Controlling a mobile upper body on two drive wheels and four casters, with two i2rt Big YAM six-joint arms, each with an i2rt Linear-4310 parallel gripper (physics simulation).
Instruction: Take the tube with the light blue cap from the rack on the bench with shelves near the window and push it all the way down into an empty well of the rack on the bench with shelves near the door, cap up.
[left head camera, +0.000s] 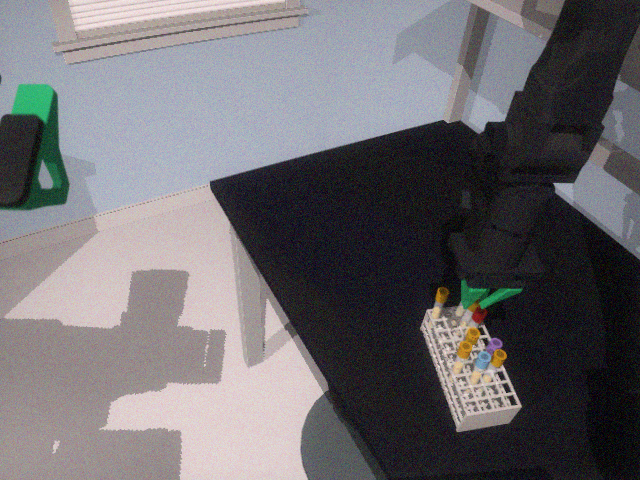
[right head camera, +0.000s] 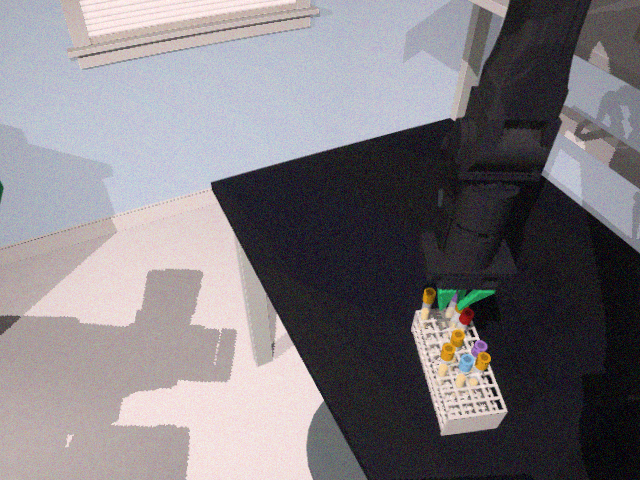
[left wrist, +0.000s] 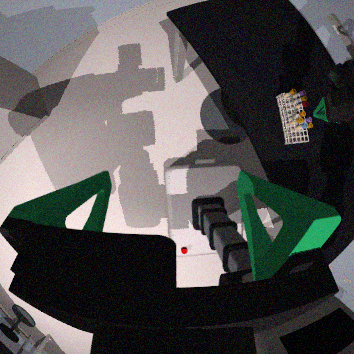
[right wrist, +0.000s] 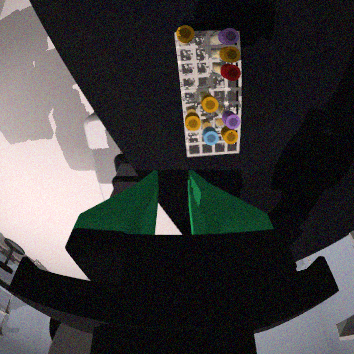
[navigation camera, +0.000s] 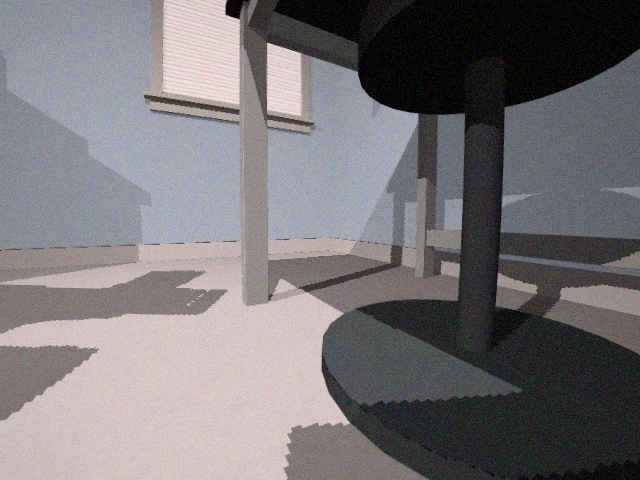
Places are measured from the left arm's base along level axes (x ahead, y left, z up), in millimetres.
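Where they show: left gripper, fingertip midpoint: (left wrist: 173, 177); right gripper, fingertip midpoint: (left head camera: 472, 305) (right head camera: 449, 306) (left wrist: 315, 114) (right wrist: 172, 177).
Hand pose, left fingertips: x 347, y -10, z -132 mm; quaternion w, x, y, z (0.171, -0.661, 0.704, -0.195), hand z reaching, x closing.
After its pixels a point has its place.
A white rack (left head camera: 468, 369) @[x 493, y -502, z -618 mm] stands on the black bench and holds several capped tubes. The tube with the light blue cap (left head camera: 483, 360) @[x 456, y -489, z -529 mm] stands upright in a well near the rack's near end, between orange-capped tubes; it also shows in the right head view (right head camera: 466, 362) @[x 457, y -490, z -529 mm] and the right wrist view (right wrist: 211, 135) @[x 465, y -493, z -529 mm]. My right gripper (left head camera: 478, 304) @[x 477, y -446, z -425 mm] hangs over the rack's far end, near the red-capped tube (left head camera: 479, 315) @[x 537, y -506, z -530 mm]. Its fingers (right wrist: 173, 177) @[x 477, y -446, z -425 mm] are shut to a narrow gap with nothing between them. My left gripper (left wrist: 173, 177) @[x 347, y -10, z -133 mm] is open and empty, off the bench over the floor.
Orange, purple and red capped tubes fill other wells (right wrist: 230, 71) @[x 545, y -509, z -529 mm]. Shelf uprights (left head camera: 465, 67) @[x 1312, y -690, z -474 mm] rise at the bench's back right. The bench edge and a leg (left head camera: 252, 310) @[x 985, y -113, z -1100 mm] lie to the left. A round stool base (navigation camera: 465, 382) @[x 596, y -416, z -1380 mm] and post stand on the floor close by.
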